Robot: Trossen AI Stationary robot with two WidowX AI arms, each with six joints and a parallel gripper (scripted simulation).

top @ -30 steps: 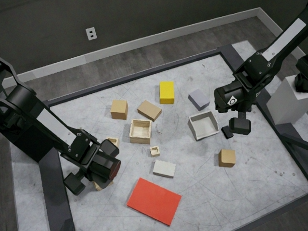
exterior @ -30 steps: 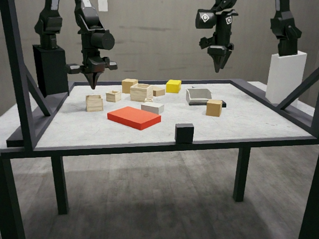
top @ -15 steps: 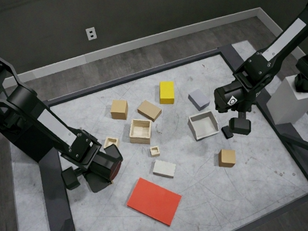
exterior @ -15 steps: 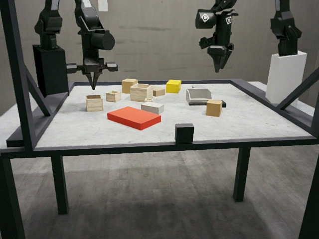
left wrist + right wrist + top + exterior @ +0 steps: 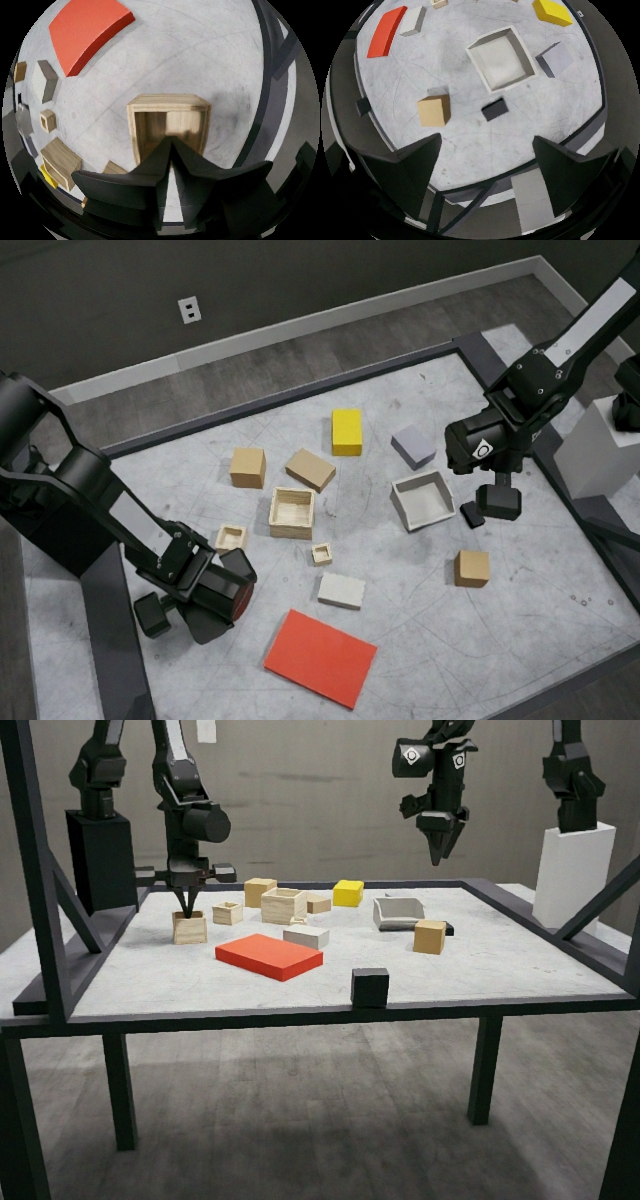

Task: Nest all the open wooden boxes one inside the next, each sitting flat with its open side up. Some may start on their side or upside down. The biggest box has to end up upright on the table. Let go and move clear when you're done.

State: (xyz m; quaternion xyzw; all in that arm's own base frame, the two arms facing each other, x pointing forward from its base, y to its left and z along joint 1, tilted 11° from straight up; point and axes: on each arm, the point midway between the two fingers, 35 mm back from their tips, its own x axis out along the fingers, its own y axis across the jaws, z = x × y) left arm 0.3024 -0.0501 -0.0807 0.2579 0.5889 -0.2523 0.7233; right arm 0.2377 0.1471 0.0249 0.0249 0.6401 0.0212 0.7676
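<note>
The white tray lies 160 mm below my right hand, 70 mm to the left of it and 50 mm ahead of it. From my right hand the other things lie so: black block: 170 mm below, 20 mm to the right, 20 mm ahead; grey block: 180 mm ahead, 170 mm below, 60 mm to the left; white block: 250 mm to the left, 170 mm below, 100 mm behind.
</note>
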